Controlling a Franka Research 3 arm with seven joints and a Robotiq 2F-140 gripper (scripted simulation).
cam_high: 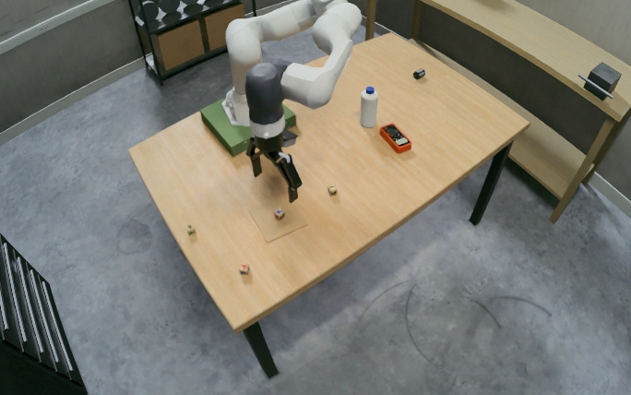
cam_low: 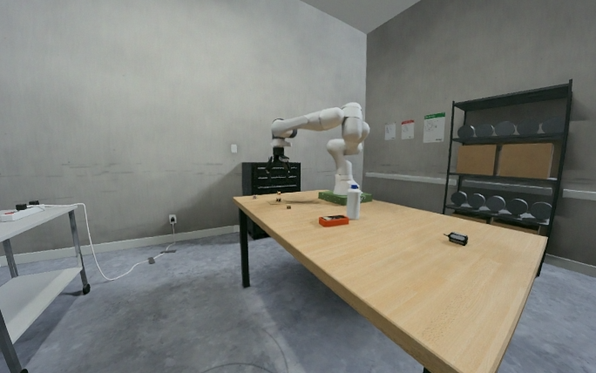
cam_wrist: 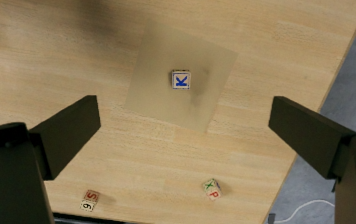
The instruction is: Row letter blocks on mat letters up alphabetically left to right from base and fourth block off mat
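Right now the tan mat is 15 cm below my hand. Round my hand: white bottle (52 cm to the left, 18 cm behind, 8 cm below); block (19 cm to the left, 14 cm below, 2 cm ahead); orange meter (53 cm to the left, 14 cm below, 4 cm behind).
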